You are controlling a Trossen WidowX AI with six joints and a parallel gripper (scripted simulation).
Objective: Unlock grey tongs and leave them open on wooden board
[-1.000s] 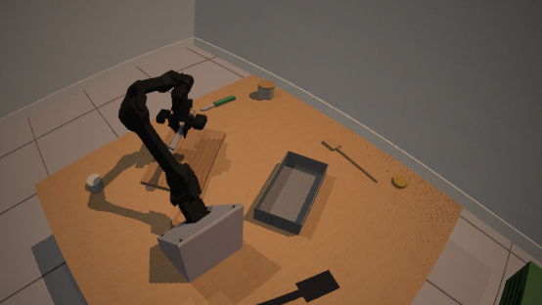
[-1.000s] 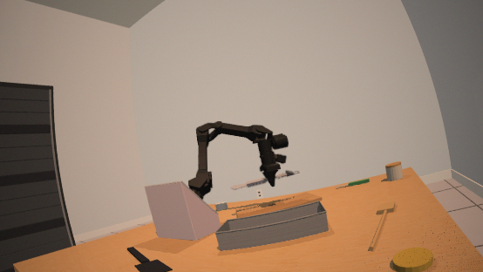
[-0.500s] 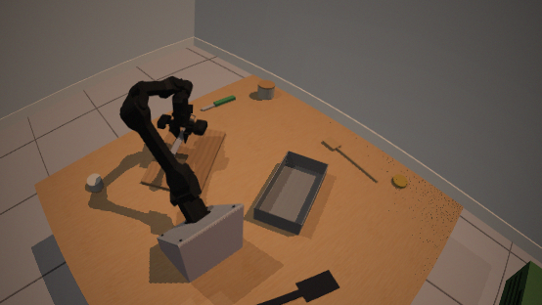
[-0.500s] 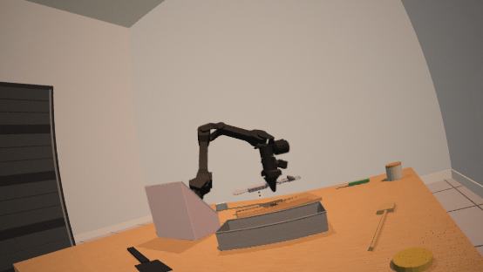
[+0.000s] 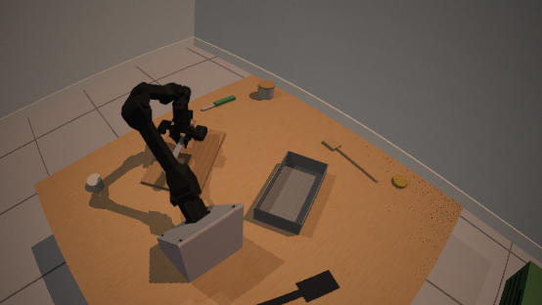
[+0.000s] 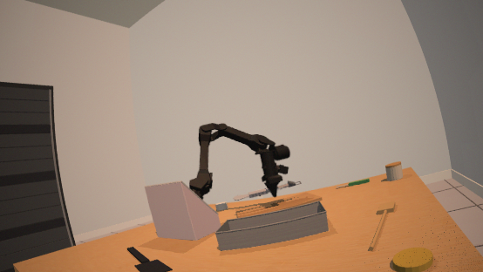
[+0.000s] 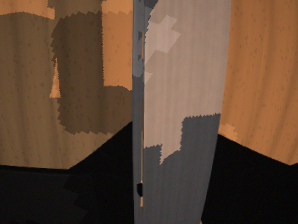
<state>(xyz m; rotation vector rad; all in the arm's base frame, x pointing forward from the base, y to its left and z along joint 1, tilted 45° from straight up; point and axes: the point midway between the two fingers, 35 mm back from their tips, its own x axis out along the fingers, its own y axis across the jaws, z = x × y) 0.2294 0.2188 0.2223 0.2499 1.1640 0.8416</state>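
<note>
Now: the wooden board 40 mm below my gripper tip. The rest, counted from my gripper tip: black flat piece: 210 mm behind, 650 mm to the right, 50 mm below; green-handled tool: 350 mm ahead, 150 mm to the left, 40 mm below; grey roasting tin: 120 mm ahead, 420 mm to the right, 20 mm below.
</note>
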